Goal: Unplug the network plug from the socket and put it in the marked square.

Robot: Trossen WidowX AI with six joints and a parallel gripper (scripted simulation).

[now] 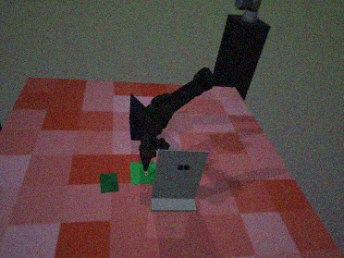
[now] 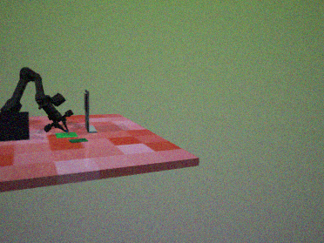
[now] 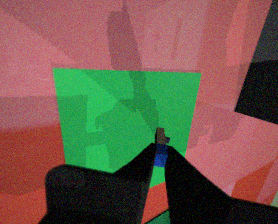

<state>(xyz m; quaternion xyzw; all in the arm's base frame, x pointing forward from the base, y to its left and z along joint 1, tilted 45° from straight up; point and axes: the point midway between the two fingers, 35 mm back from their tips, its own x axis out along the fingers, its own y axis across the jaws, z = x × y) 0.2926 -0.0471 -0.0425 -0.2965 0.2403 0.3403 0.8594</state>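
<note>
The blue network plug is right at my gripper tip. Round my gripper tip: bright green square: 2 cm below, 1 cm behind; upright dark panel: 16 cm ahead, 10 cm above, 8 cm to the left.
</note>
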